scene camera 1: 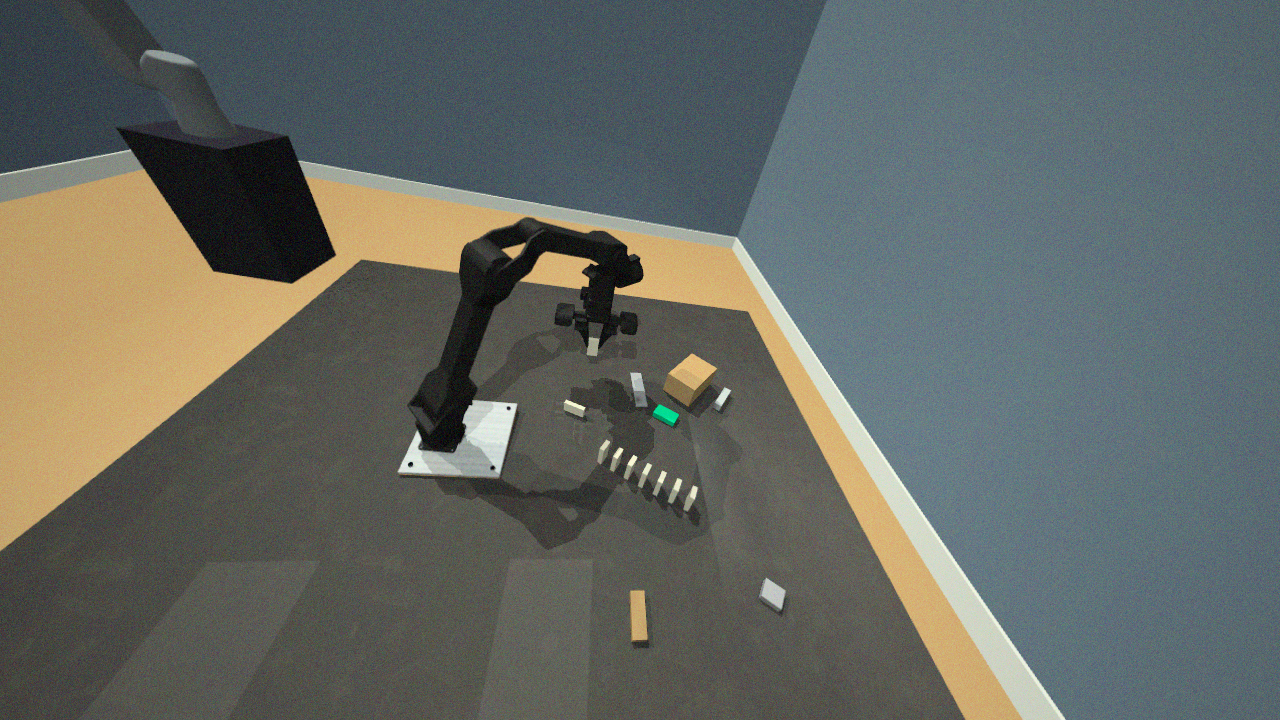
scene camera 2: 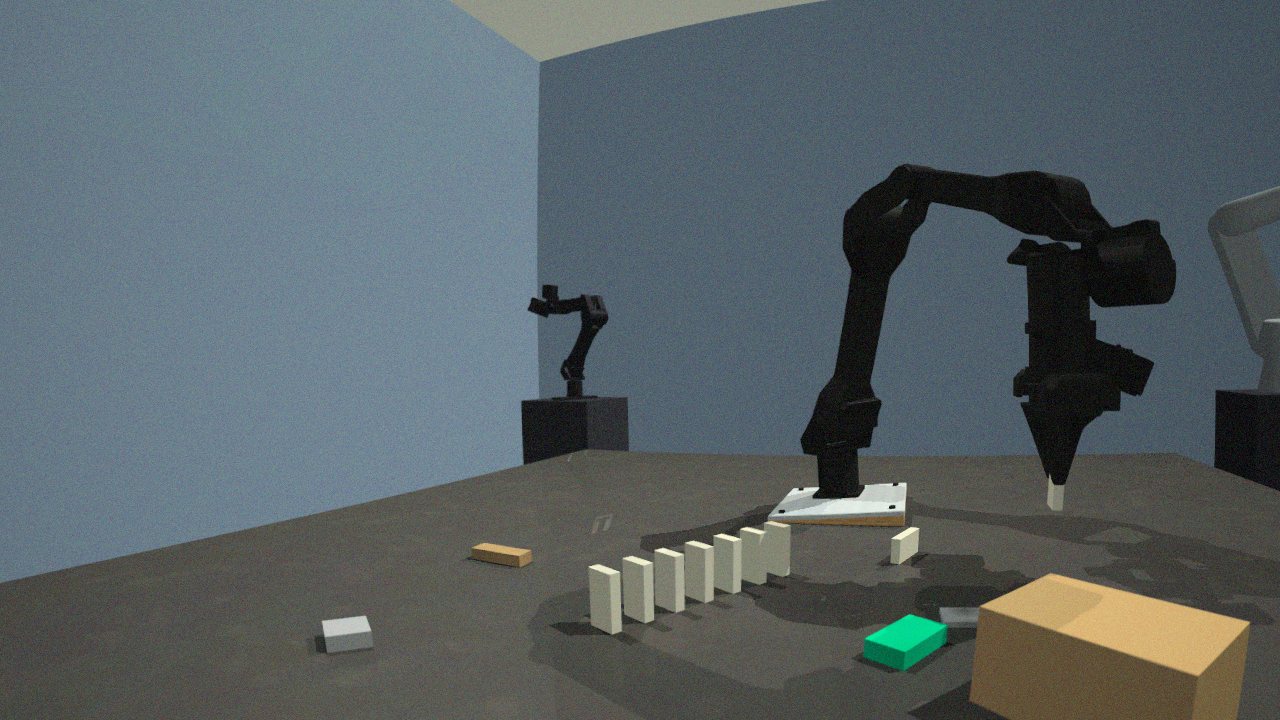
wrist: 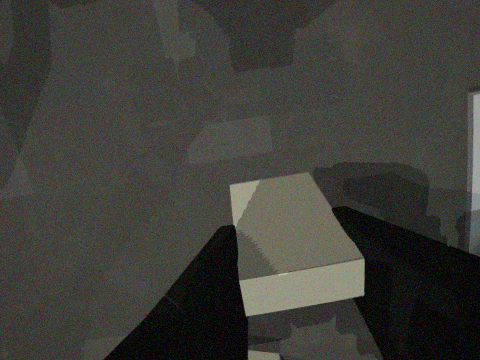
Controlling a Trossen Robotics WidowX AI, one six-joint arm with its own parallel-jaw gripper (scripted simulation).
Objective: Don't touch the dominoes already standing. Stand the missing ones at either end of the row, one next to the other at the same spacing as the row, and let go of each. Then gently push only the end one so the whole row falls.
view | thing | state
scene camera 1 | my gripper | -
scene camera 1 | tan bar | -
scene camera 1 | tan box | -
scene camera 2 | my gripper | -
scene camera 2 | grey block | -
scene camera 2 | tan bar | -
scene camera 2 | green block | -
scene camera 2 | tan box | -
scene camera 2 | flat grey strip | -
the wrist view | my gripper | -
